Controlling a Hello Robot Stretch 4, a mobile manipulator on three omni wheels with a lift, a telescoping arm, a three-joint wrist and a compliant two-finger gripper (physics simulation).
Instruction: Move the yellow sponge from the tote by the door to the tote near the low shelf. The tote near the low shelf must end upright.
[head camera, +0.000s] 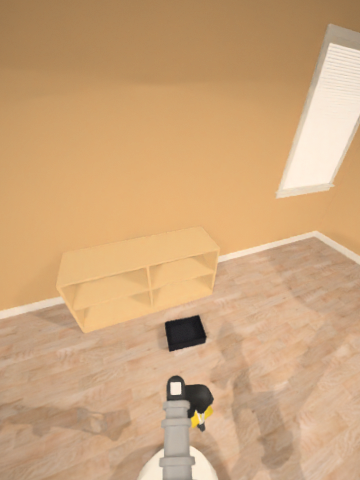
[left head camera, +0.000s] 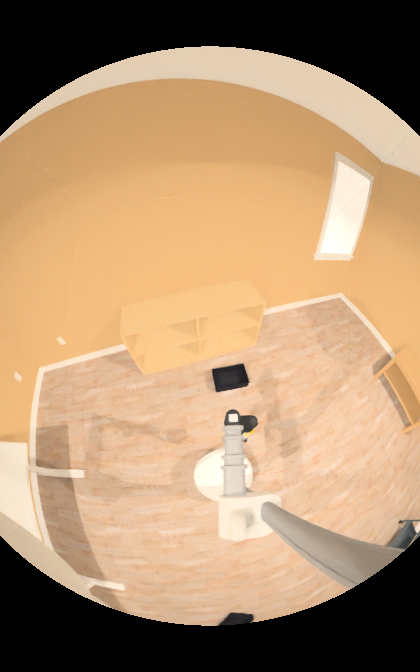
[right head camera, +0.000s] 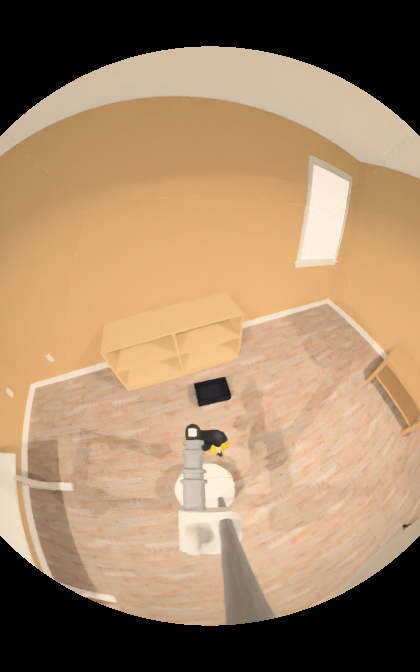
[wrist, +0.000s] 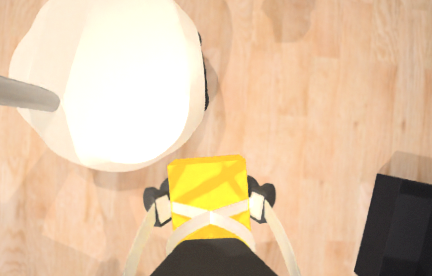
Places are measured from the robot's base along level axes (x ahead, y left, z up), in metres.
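Pixels of known places: gripper, between the fingertips: (head camera: 195, 415) (right head camera: 215, 447) (wrist: 210, 191); robot's base, origin of its link: (right head camera: 205, 487) (wrist: 132, 87).
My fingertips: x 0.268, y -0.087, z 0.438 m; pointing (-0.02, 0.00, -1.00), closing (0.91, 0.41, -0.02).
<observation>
Ahead of a thing's pixels: the offset from my fingertips to its top centre. "spot": to the spot under its first point. Level surfaces: height alone.
The yellow sponge {dx +0.007, dy -0.014, dz +0.049 m} (wrist: 209, 185) (head camera: 195, 420) (right head camera: 215, 450) is held between the two fingertips of my gripper (wrist: 210, 191), which is shut on it, above the floor beside my base. The black tote near the low shelf {dx +0.591, dy +0.005, dz -0.366 m} (head camera: 185, 333) (left head camera: 230, 378) (right head camera: 212, 391) stands upright on the floor in front of the low shelf {dz +0.144 m} (head camera: 140, 246) (left head camera: 192, 306) (right head camera: 172, 316). Part of this tote {spot: dx +0.582, dy +0.013, dz -0.463 m} (wrist: 395, 225) shows at the right edge of the wrist view, apart from the gripper. Another black tote (left head camera: 237, 619) is cut off at the bottom of the left head view.
My round white base (wrist: 130, 90) fills the upper left of the wrist view. A wooden table (left head camera: 400, 367) (right head camera: 400, 377) stands by the right wall. A white table (left head camera: 12, 470) stands at the left. Part of a dark grey cart (left head camera: 406, 535) shows at the lower right.
</observation>
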